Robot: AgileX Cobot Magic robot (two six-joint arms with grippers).
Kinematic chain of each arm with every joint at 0, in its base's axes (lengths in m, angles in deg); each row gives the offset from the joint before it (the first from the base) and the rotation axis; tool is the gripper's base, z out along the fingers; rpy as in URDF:
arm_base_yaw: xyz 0 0 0.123 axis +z
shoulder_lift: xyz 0 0 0 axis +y
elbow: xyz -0.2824 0 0.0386 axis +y
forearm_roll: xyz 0.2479 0 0.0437 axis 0.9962 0 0.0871
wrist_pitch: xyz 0 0 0 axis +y
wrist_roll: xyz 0.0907 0 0.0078 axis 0.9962 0 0.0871
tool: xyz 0 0 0 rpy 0 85 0
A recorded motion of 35 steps. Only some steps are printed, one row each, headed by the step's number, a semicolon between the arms.
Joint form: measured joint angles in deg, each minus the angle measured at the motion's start. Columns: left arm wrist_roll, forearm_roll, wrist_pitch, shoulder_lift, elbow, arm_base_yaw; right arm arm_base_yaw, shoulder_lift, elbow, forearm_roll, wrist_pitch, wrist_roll.
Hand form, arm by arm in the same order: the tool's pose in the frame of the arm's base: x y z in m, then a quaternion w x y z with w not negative. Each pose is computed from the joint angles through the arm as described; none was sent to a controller.
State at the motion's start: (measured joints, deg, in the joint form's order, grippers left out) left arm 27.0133 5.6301 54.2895 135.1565 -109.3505 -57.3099; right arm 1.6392 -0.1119 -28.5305 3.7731 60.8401 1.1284
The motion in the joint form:
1: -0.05 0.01 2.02 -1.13 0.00 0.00; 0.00 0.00 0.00 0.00 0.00 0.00
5: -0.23 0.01 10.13 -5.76 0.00 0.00; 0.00 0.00 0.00 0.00 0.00 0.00
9: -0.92 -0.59 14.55 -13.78 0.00 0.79; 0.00 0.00 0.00 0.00 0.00 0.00
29: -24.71 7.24 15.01 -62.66 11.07 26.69; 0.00 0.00 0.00 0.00 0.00 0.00
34: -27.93 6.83 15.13 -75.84 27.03 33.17; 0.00 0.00 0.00 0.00 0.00 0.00
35: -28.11 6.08 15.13 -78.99 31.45 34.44; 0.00 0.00 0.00 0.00 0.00 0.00
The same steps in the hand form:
1: 0.2707 -0.4080 0.1474 0.12910 0.68147 0.72029 0.01052; -0.0052 0.0051 0.2766 0.51980 -0.00509 0.85306 0.04546
5: 0.2626 -0.3942 0.1837 0.10060 0.67879 0.72713 0.02036; -0.0052 0.0051 0.2766 0.51980 -0.00509 0.85306 0.04546
9: 0.2565 -0.3743 0.2471 0.12979 0.66249 0.73769 0.00888; -0.0052 0.0051 0.2766 0.51980 -0.00509 0.85306 0.04546
29: 0.2043 -0.0988 0.4962 0.44578 0.24420 0.86118 0.00268; -0.0052 0.0051 0.2766 0.51980 -0.00509 0.85306 0.04546
34: 0.1603 -0.0517 0.4641 0.42271 0.17550 0.88895 0.01700; -0.0052 0.0051 0.2766 0.51980 -0.00509 0.85306 0.04546
35: 0.1495 -0.0443 0.4512 0.41162 0.16672 0.89582 0.01677; -0.0052 0.0051 0.2766 0.51980 -0.00509 0.85306 0.04546

